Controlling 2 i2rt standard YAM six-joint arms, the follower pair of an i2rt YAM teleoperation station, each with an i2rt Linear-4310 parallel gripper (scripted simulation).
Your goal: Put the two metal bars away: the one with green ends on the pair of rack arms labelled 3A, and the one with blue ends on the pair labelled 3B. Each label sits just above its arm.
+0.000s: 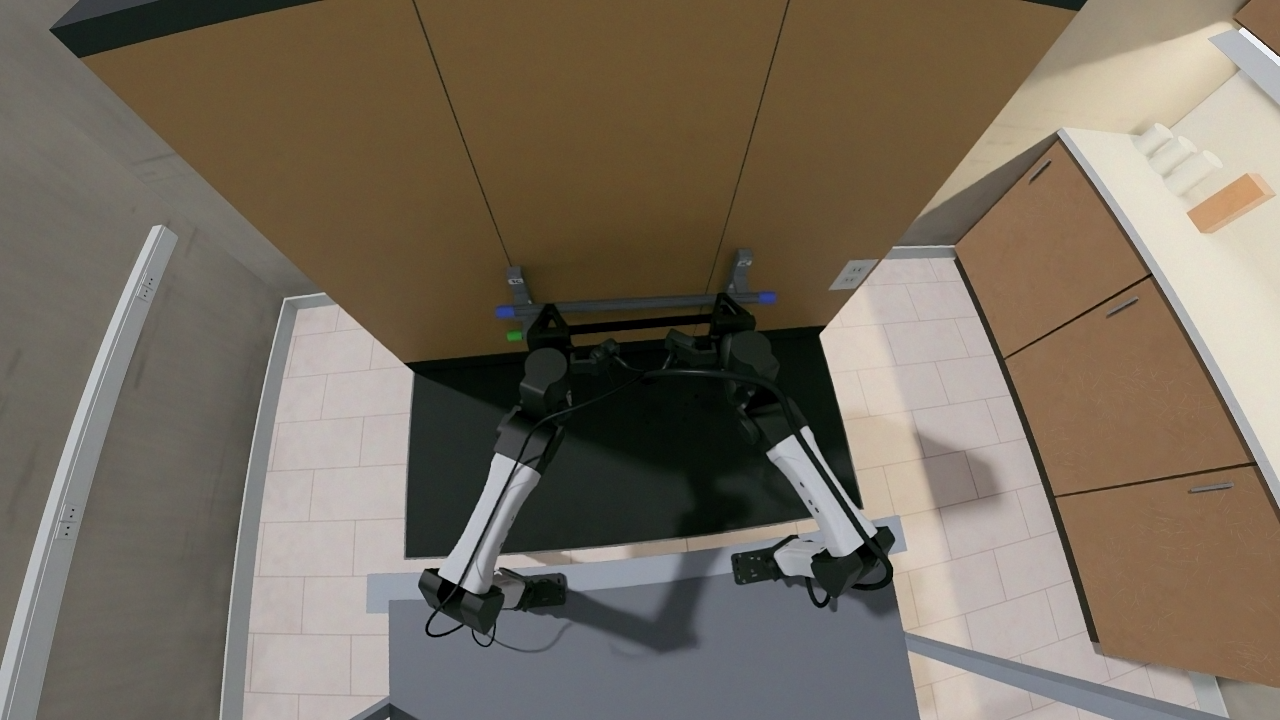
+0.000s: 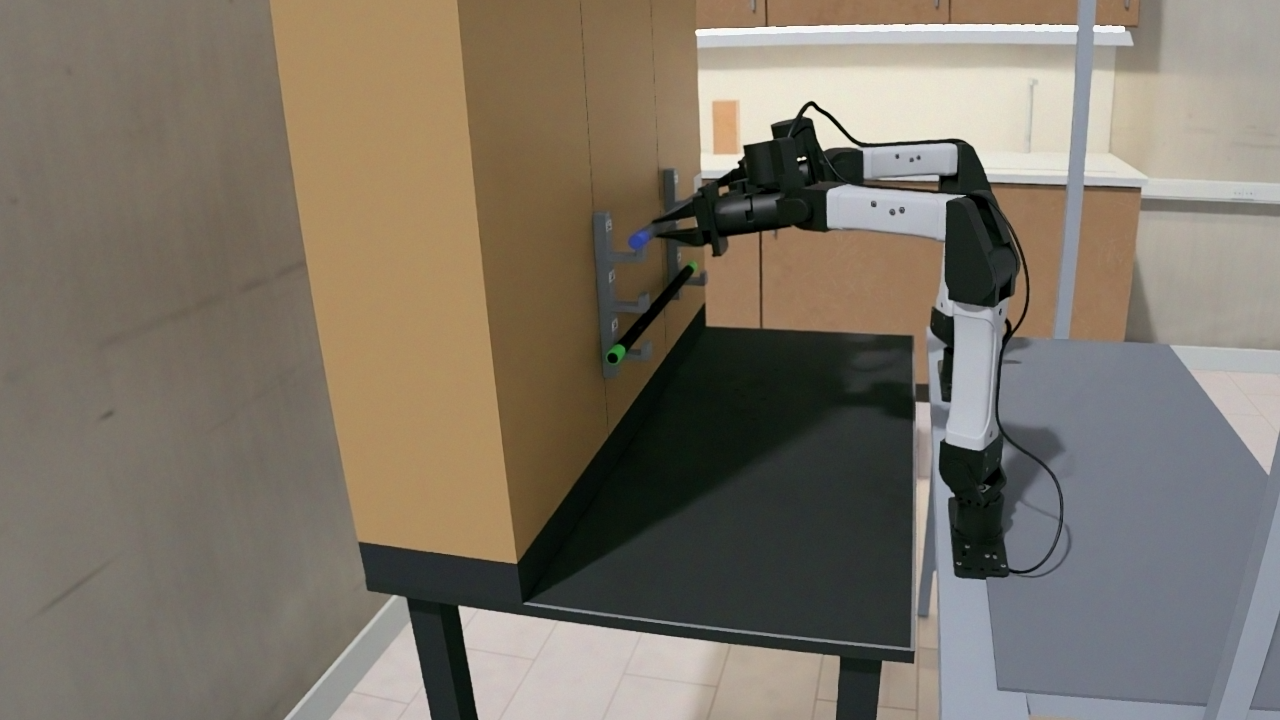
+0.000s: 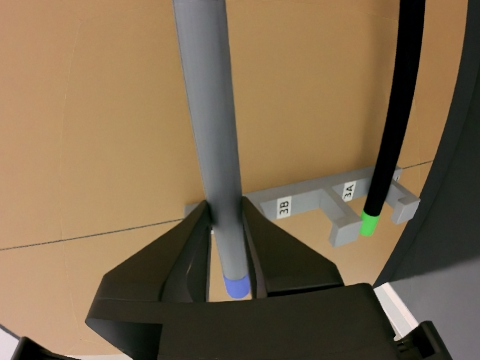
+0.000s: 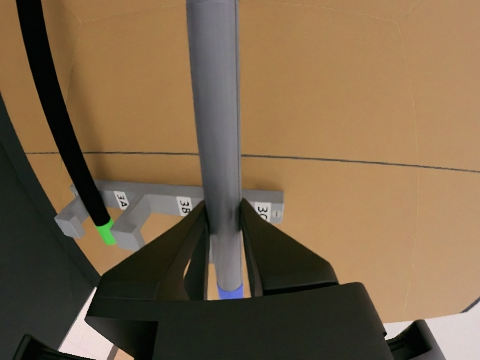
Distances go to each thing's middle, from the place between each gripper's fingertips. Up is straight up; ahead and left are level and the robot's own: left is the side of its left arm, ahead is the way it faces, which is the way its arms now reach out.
The blue-ended grey bar (image 1: 705, 299) is 150 mm to the left of my right hand (image 1: 720, 297) and 10 mm ahead of it. Round my right hand: green-ended black bar (image 2: 617, 352) 160 mm to the left, 160 mm below, 50 mm ahead.
Right now my left hand is 15 cm to the left of the blue-ended grey bar. Round my left hand: green-ended black bar: 5 cm ahead, 14 cm to the right, 17 cm below.
